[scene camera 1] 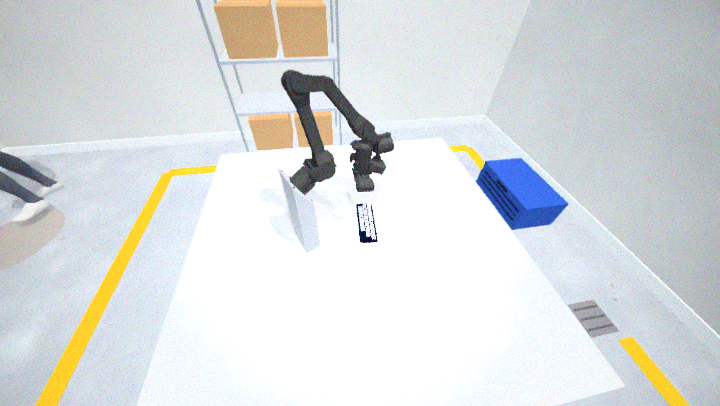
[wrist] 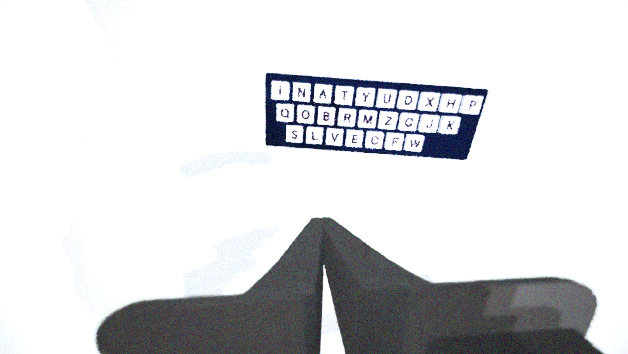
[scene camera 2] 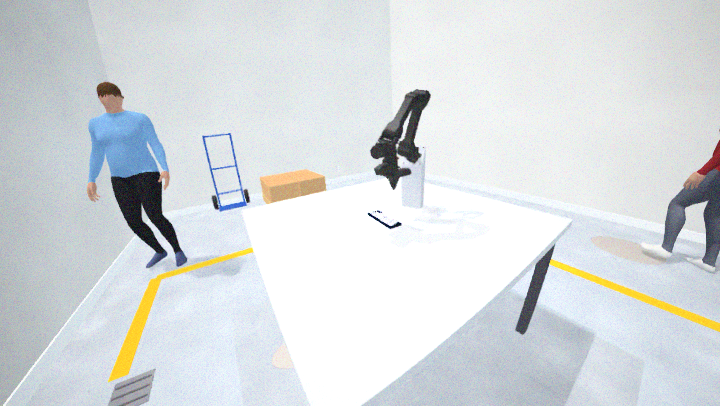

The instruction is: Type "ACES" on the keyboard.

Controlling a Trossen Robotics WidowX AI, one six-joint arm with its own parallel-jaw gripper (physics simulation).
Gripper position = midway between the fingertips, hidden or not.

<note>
In view: the gripper (scene camera 1: 359, 187).
The gripper is seen too in the wrist view (wrist: 320, 226).
</note>
